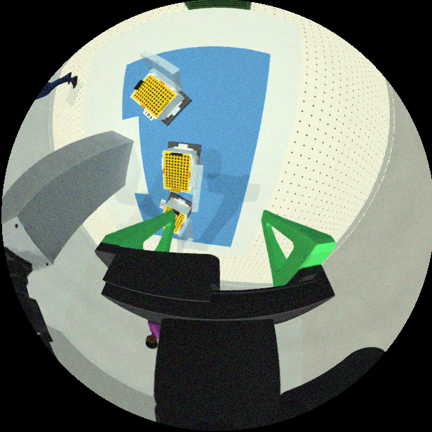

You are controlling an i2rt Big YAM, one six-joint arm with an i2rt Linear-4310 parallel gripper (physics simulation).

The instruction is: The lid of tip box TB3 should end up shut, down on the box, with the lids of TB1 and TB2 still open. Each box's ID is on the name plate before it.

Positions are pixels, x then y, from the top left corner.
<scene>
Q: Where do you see a yellow rack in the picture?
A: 151,93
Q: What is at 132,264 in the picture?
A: My gripper.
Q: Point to a tip box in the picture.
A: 180,100
</scene>
